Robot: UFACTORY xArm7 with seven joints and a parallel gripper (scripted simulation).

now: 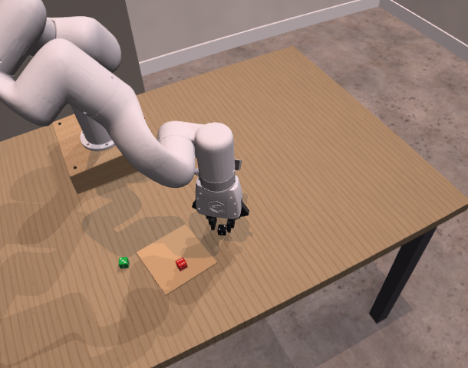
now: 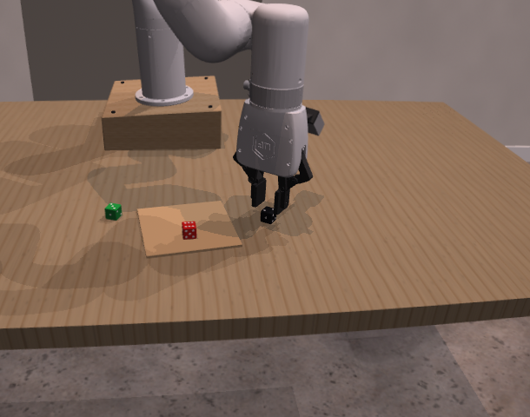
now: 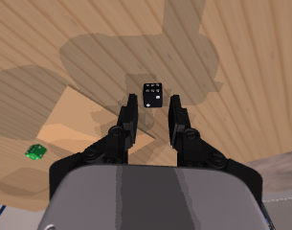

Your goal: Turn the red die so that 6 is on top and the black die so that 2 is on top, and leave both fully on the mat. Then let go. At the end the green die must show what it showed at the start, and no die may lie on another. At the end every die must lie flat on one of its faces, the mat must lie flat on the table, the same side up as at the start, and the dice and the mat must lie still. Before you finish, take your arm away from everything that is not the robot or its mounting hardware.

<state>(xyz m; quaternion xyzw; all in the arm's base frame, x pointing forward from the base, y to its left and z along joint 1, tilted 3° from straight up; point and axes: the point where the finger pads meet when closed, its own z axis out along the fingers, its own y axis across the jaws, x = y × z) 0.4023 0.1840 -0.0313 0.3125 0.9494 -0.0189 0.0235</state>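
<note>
Now: the black die 40 mm below my hand. Also, from my hand: red die (50 mm ahead, 130 mm to the right, 30 mm below); tan mat (20 mm ahead, 130 mm to the right, 40 mm below); green die (20 mm behind, 250 mm to the right, 40 mm below).
</note>
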